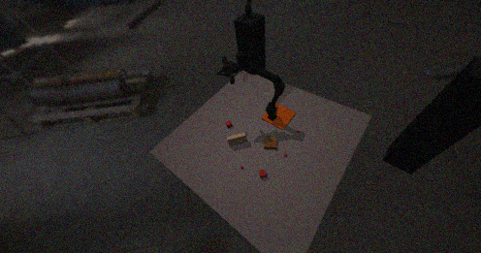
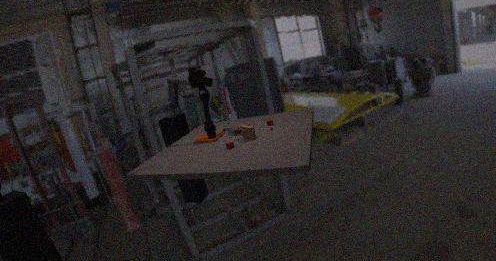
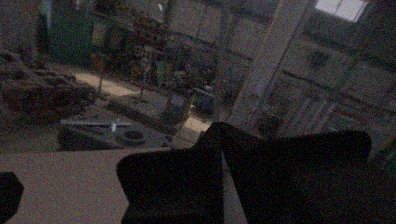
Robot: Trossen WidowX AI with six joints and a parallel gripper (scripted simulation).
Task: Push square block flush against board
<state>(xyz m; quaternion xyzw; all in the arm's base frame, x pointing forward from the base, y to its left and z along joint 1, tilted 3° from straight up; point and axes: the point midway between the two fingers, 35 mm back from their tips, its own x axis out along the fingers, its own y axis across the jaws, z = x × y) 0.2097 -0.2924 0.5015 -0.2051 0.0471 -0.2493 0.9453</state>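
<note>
My gripper tip is now 12 cm short of the board, 21 cm to the right of it and 47 cm above it. From my gripper tip the other things lie so: square block: 3 cm behind, 43 cm to the left, 51 cm below.
</note>
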